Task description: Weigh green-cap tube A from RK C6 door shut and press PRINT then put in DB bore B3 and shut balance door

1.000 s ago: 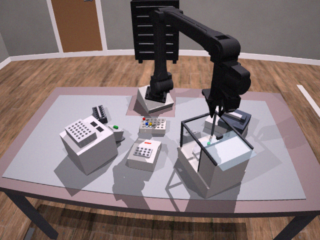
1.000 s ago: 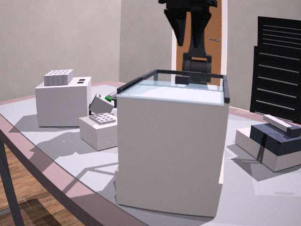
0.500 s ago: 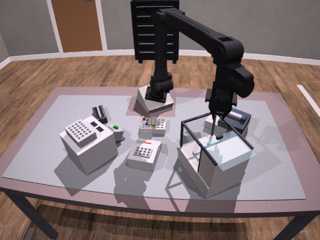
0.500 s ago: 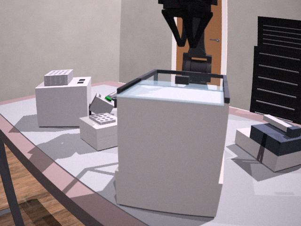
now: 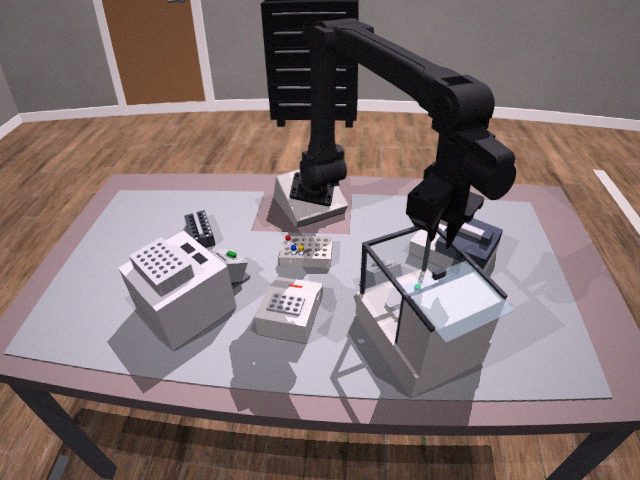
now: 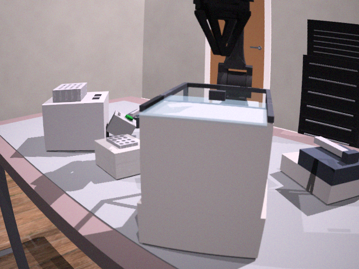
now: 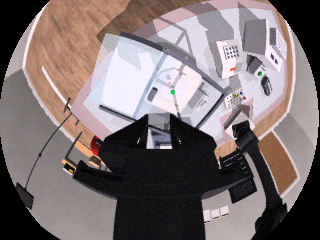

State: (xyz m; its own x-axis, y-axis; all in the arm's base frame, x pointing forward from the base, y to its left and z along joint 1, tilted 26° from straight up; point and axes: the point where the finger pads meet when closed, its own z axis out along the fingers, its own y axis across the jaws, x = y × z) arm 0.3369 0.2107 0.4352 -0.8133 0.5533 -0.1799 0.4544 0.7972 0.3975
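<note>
Right now my hand is 70 mm above the glass door pane, 40 mm short of it and 20 mm to the right of it. Round my hand: dry block: 290 mm to the right, 250 mm below, 40 mm behind; spectrophotometer: 300 mm behind, 210 mm below, 90 mm to the left; tube rack RK: 290 mm to the right, 270 mm below, 240 mm behind.
</note>
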